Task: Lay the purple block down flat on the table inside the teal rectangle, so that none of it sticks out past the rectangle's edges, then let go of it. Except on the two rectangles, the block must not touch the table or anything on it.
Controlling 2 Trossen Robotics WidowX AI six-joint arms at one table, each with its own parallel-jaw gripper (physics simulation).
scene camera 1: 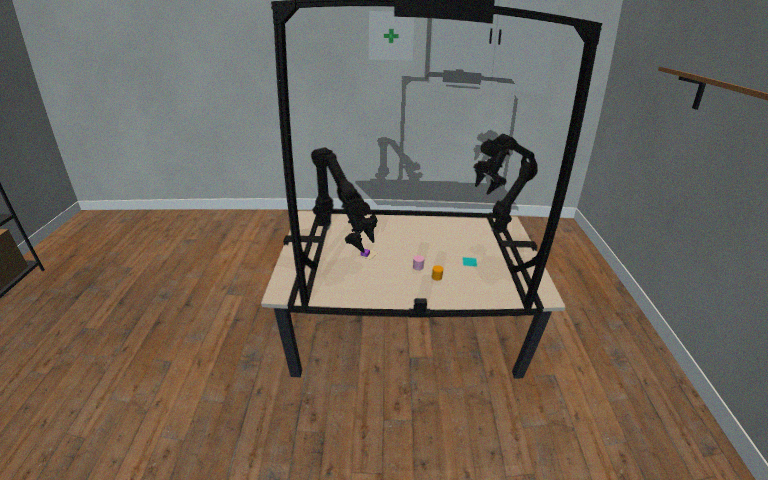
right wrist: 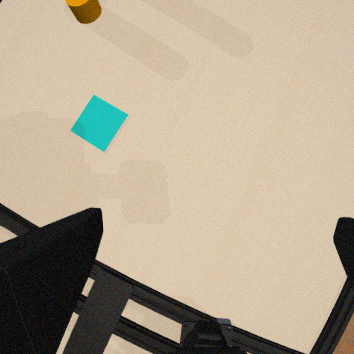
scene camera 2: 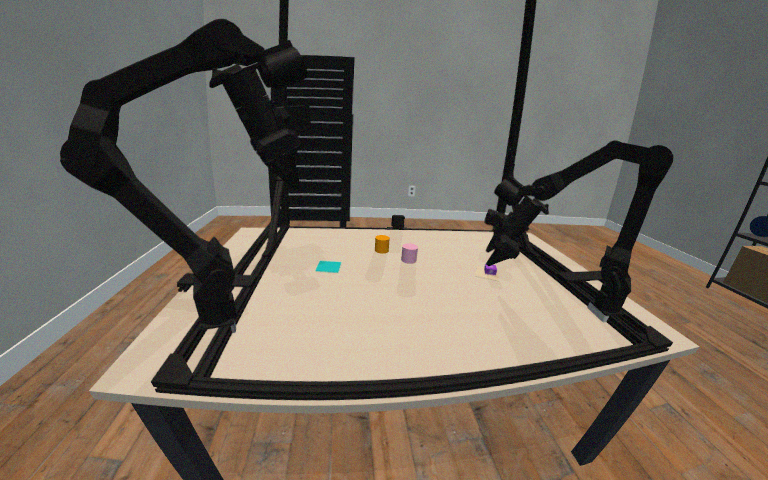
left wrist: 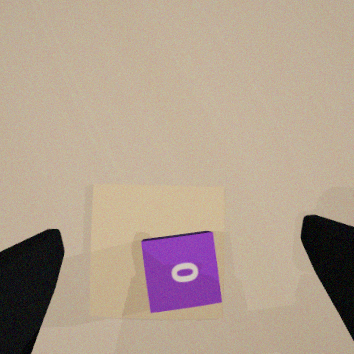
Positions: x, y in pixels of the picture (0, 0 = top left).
Labels:
My left gripper (scene camera 2: 487, 258) is open, with nothing in its grasp. Also in view: a purple block (left wrist: 180, 270). My right gripper (scene camera 2: 292, 183) is open and holds nothing.

